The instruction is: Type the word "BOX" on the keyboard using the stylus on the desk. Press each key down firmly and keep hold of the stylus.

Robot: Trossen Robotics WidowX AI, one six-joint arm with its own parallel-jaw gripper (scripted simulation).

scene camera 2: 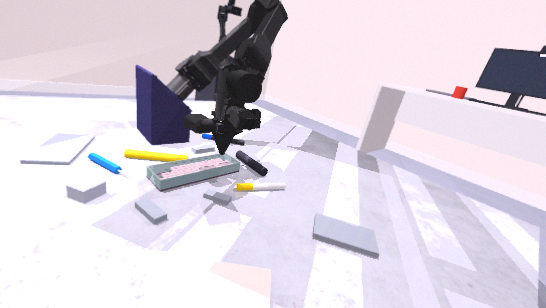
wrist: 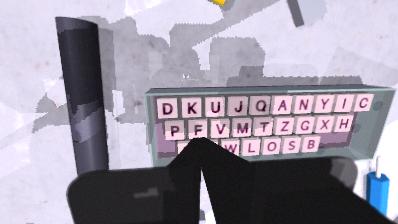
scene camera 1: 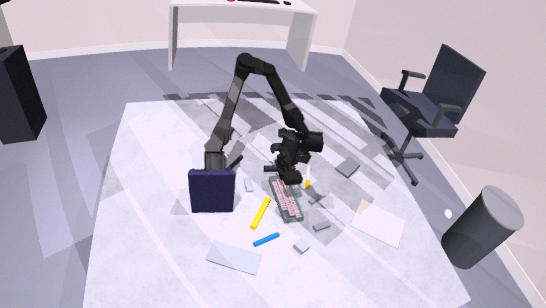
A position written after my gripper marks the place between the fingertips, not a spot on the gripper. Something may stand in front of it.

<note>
My gripper (scene camera 2: 221,154) is shut, with nothing in its grasp. Also in view: a blue pen (wrist: 374,181) and a dark cylindrical stylus (wrist: 78,40).
My gripper is seen too in the wrist view (wrist: 199,143) and in scene camera 1 (scene camera 1: 281,179).
</note>
